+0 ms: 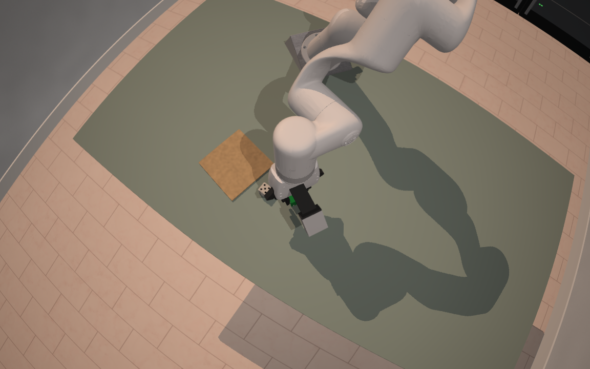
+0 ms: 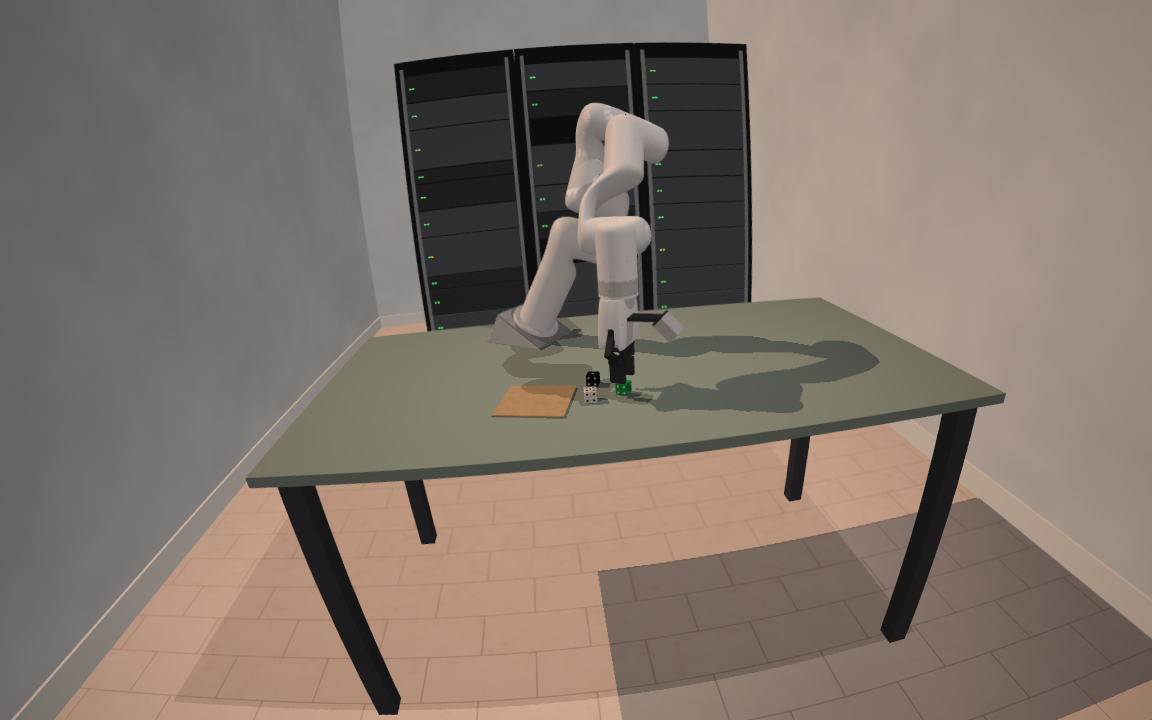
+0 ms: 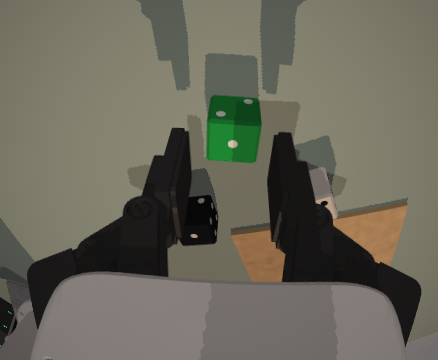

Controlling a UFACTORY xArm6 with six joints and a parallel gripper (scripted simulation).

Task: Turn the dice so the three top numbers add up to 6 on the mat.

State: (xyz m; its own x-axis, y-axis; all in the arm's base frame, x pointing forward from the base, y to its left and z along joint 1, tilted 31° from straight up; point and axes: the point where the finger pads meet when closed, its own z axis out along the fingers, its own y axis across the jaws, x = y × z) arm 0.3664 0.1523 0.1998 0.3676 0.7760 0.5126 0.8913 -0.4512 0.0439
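The green die is 40 mm below my hand. Round my hand: white die (30 mm ahead, 60 mm to the right, 40 mm below); black die (50 mm behind, 60 mm to the right, 40 mm below); brown mat (30 mm ahead, 170 mm to the right, 50 mm below).
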